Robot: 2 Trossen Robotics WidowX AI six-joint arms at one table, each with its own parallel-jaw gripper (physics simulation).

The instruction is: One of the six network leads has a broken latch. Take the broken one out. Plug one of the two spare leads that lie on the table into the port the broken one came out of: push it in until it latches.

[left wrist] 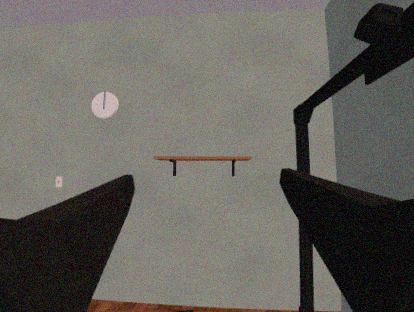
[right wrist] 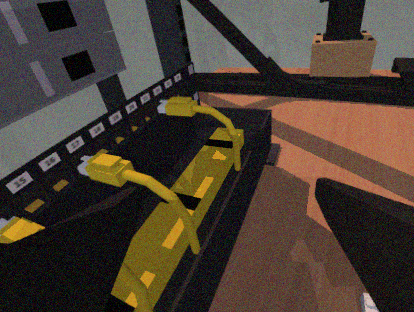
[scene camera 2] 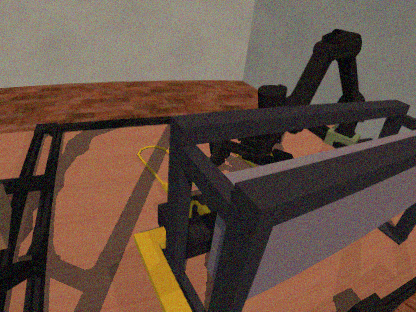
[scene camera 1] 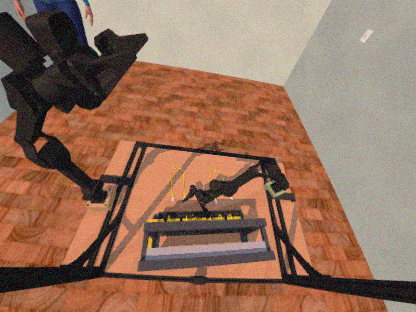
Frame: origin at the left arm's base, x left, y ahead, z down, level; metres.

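Seen in the pictures: left gripper, fingertip midpoint: (left wrist: 208, 178) (scene camera 1: 141, 44); right gripper, fingertip midpoint: (right wrist: 227, 191) (scene camera 1: 185, 209); left arm's base, link origin: (right wrist: 341, 37) (scene camera 1: 99, 197); right arm's base, link origin: (scene camera 2: 344, 132) (scene camera 1: 276, 187).
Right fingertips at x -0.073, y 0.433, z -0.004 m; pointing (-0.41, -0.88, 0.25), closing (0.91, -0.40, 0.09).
Pixels of each thing's top centre, then the offset from my right fingertips to it. "pt": a spot on its surface instead.
- black patch panel, surface spot: (right wrist: 144, 145) pt dx -0.094, dy -0.046, dz +0.014 m
- dark rack, top centre: (scene camera 2: 339, 110) (scene camera 1: 209, 227) dx -0.123, dy +0.086, dz -0.180 m
The black patch panel (scene camera 1: 197, 213) (right wrist: 144, 145) sits in the dark rack (scene camera 1: 205, 227) (scene camera 2: 268, 117), with yellow leads plugged in along it. In the right wrist view two yellow plugs show, one near port 17 (right wrist: 108, 168) and one near the end ports (right wrist: 179, 106). Their cables drop into a yellow cable tray (right wrist: 184, 210) (scene camera 2: 154, 260). Two spare yellow leads (scene camera 1: 177, 182) (scene camera 1: 216, 176) lie looped on the table behind the rack; one also shows in scene camera 2 (scene camera 2: 151, 155). My right gripper (scene camera 1: 197, 201) is open and empty, just behind the panel. My left gripper (scene camera 1: 137, 51) (left wrist: 208, 178) is open and empty, raised high and pointing at the wall.
A black frame (scene camera 1: 138, 145) surrounds the table (scene camera 1: 129, 192). A person (scene camera 1: 78, 18) stands at the far left behind my left arm. A wall shelf (left wrist: 202, 158) and a clock (left wrist: 105, 104) show in the left wrist view. A green bracket (scene camera 1: 273, 190) sits at the right arm's base.
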